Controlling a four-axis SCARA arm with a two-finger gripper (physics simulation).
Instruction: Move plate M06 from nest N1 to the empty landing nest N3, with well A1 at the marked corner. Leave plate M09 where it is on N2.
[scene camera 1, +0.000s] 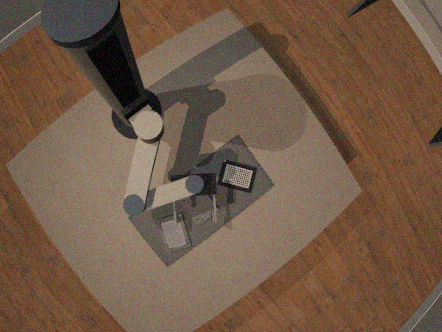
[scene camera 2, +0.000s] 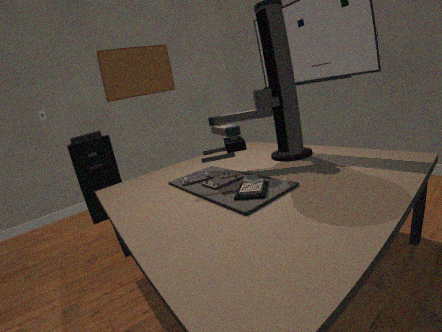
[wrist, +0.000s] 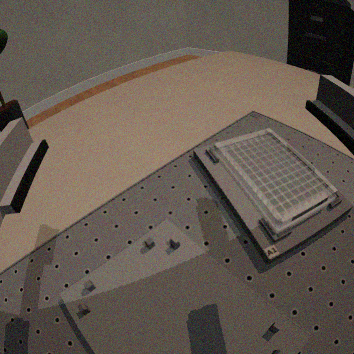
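Observation:
A clear gridded plate (scene camera 1: 174, 234) (scene camera 2: 196, 178) (wrist: 275, 175) sits on a grey nest (wrist: 232, 190) whose near corner bears an A1 tag (wrist: 271, 251). A flat grey nest (scene camera 1: 202, 216) (scene camera 2: 222, 179) (wrist: 140, 280) with small corner posts and no plate on it is in the middle. A plate with a pale well field (scene camera 1: 238, 176) (scene camera 2: 251, 187) sits in a black surround at the board's other end. Plate and nest numbers are not legible. My gripper (scene camera 1: 195, 221) (scene camera 2: 203, 156) (wrist: 179, 99) is open and empty, well above the board, its fingers spread over the middle nest region in scene camera 1.
The dark perforated board (scene camera 1: 262, 180) (scene camera 2: 272, 196) (wrist: 135, 215) lies on the pale table (scene camera 1: 300, 200) (scene camera 2: 240, 260) (wrist: 125, 135). The arm's column (scene camera 1: 107, 70) (scene camera 2: 287, 85) stands behind the board. Arm shadows cross the board and table. A black cabinet (scene camera 2: 95, 170) (wrist: 320, 40) stands beyond the table.

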